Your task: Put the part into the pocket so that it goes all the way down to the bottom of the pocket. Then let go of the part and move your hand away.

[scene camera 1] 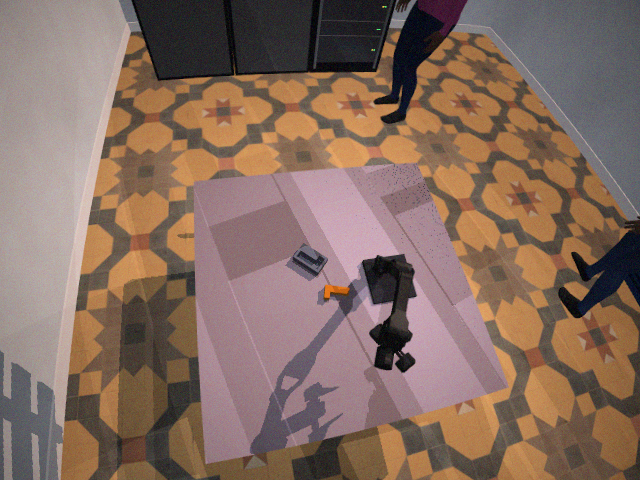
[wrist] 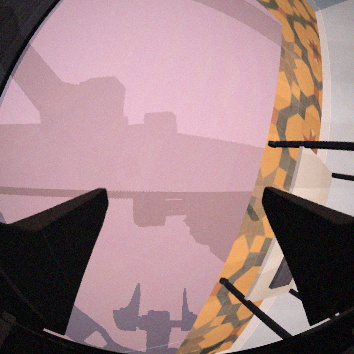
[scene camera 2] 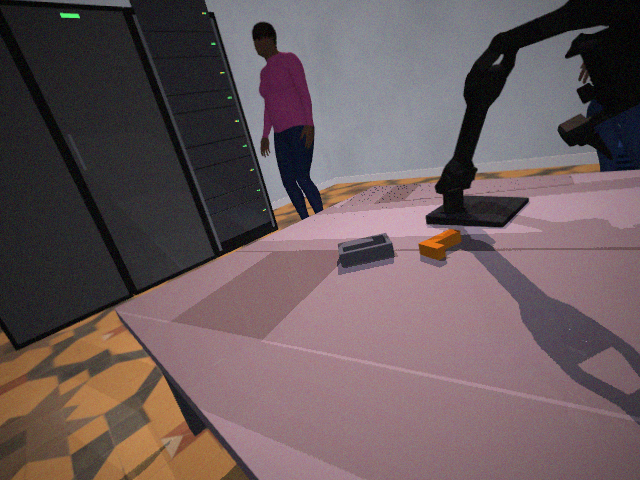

my gripper: open, holds nothing
an orange part (scene camera 2: 434, 248): on the table
